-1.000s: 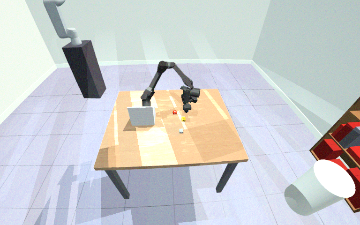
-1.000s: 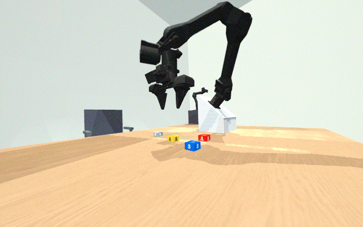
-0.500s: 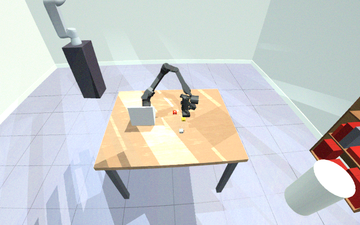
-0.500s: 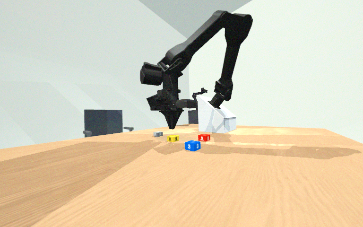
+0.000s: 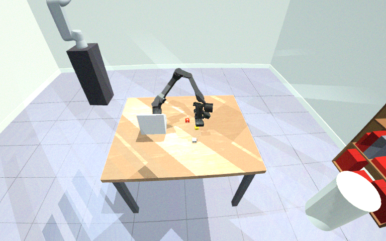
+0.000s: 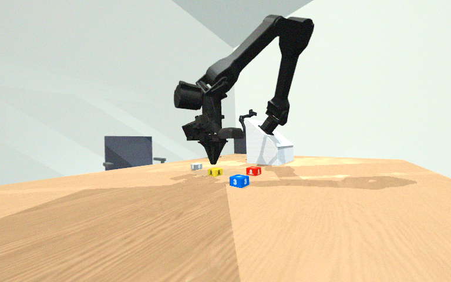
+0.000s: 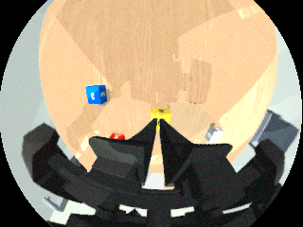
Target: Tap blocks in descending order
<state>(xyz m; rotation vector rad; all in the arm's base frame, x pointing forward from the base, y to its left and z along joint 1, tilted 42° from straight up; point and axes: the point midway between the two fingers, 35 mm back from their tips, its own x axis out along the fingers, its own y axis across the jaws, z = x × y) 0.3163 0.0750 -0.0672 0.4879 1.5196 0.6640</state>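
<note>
Right now the yellow block is 2 cm below my gripper tip, 1 cm to the right of it and 1 cm behind it. Also, from my gripper tip: red block: 9 cm behind, 8 cm to the left, 2 cm below; blue block: 12 cm to the left, 2 cm below, 2 cm ahead.
</note>
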